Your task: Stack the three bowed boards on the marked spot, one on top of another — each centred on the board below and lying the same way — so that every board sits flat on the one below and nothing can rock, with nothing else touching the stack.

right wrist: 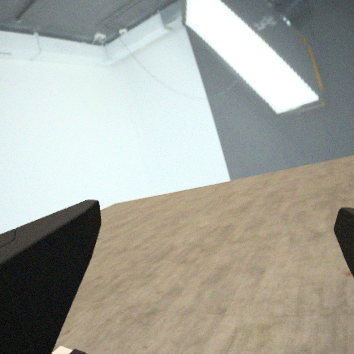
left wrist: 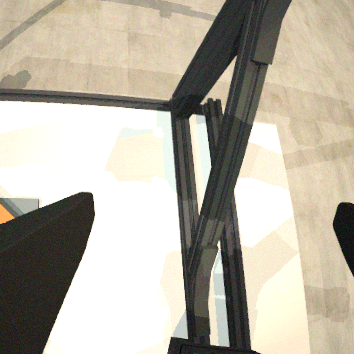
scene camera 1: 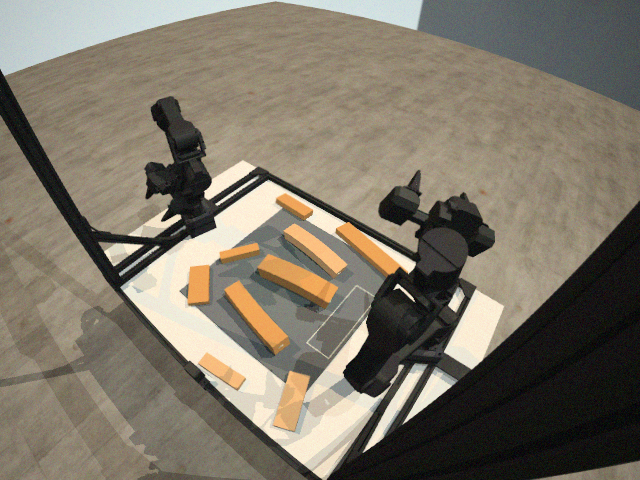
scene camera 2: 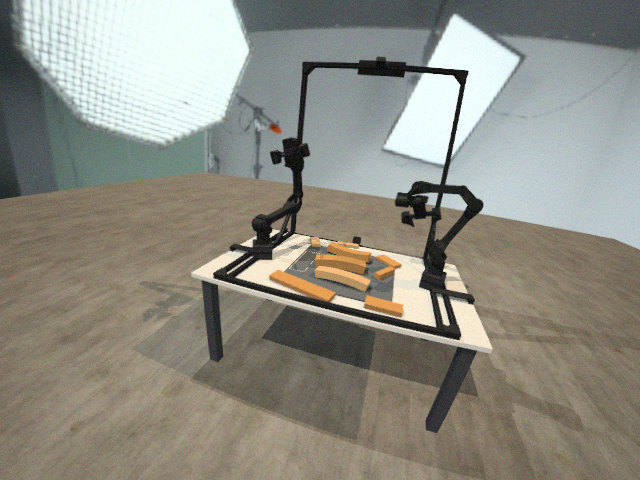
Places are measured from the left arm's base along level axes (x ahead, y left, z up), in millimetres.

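Pixels of known places: left gripper, fingertip midpoint: (left wrist: 218, 209) (scene camera 1: 154, 210) (scene camera 2: 422, 225); right gripper, fingertip midpoint: (right wrist: 221, 216) (scene camera 1: 441, 182) (scene camera 2: 290, 149); left arm's base at its link origin: (scene camera 1: 195, 210) (scene camera 2: 435, 272); right arm's base at its link origin: (scene camera 1: 424, 338) (scene camera 2: 262, 242).
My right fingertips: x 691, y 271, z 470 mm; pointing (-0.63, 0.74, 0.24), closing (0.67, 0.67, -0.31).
Ahead of a thing's pixels: the offset from my right fingertips to its top centre. Level surfaces: height alone.
Three orange bowed boards lie apart on the grey mat {dz -538 mm} (scene camera 1: 227, 322): a lighter one {dz -490, dx -346, dy +4 mm} (scene camera 1: 314, 250) (scene camera 2: 342, 277), a middle one {dz -483, dx -270, dy -114 mm} (scene camera 1: 297, 281) (scene camera 2: 340, 263) and a third {dz -487, dx -231, dy -280 mm} (scene camera 1: 255, 317) (scene camera 2: 348, 252) whose bow looks slight. The marked spot, a thin pale rectangle (scene camera 1: 331, 314), has no board on it; the right arm hides part of it in scene camera 1. My left gripper (scene camera 1: 156, 208) (left wrist: 218, 209) is open and empty, raised above its own side of the table. My right gripper (scene camera 1: 440, 185) (right wrist: 221, 216) is open and empty, held high, facing the floor and walls beyond the table.
A long straight orange bar {dz -514, dx -240, dy +167 mm} (scene camera 1: 371, 249) (scene camera 2: 302, 285) lies by the table edge. Short orange blocks {dz -515, dx -570, dy +71 mm} (scene camera 1: 294, 206) {dz -511, dx -470, dy -208 mm} (scene camera 1: 239, 253) {dz -522, dx -430, dy -373 mm} (scene camera 1: 199, 284) {dz -526, dx -142, dy -435 mm} (scene camera 1: 222, 370) {dz -520, dx +25, dy -320 mm} (scene camera 1: 291, 400) lie around the mat. Black frame rails edge the table, and tall posts (scene camera 2: 452, 134) rise behind it in scene camera 2.
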